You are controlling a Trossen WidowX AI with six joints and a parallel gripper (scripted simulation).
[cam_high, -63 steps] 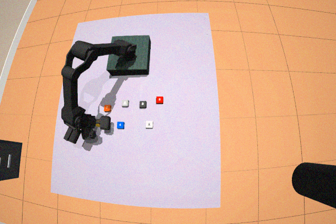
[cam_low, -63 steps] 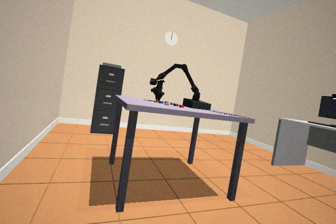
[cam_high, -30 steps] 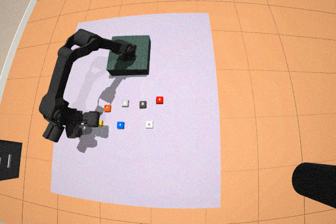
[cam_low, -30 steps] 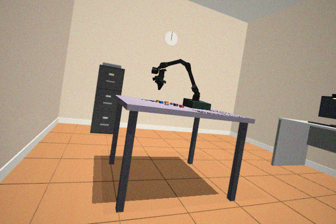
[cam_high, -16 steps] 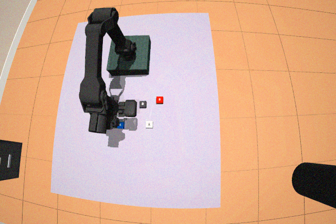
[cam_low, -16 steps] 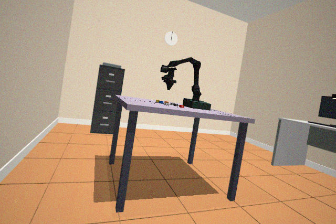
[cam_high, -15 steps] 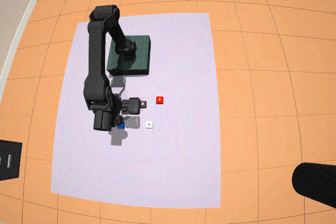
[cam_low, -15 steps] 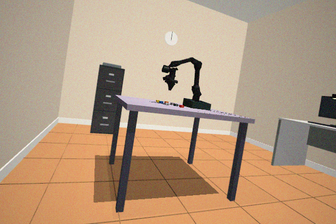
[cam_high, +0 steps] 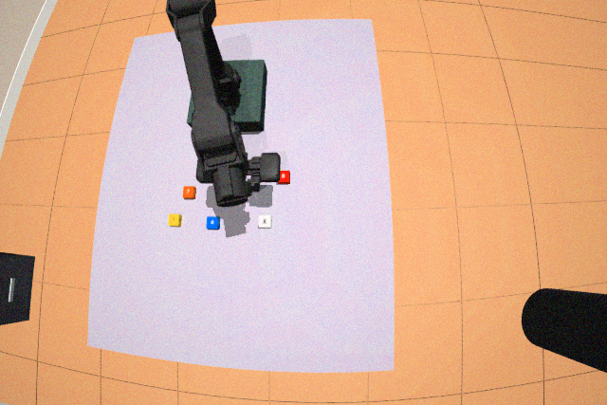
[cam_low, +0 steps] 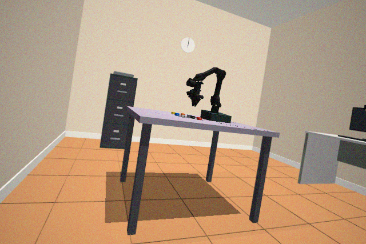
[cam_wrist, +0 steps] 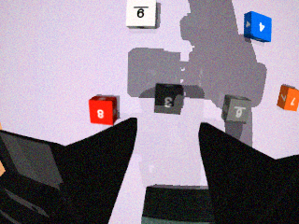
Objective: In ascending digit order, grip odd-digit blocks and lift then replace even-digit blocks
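The dark grey block lies 10 mm behind my gripper tip and 90 mm below it. Also, from my gripper tip: white block: 100 mm ahead, 20 mm to the left, 90 mm below; red block: 20 mm behind, 80 mm to the left, 90 mm below.
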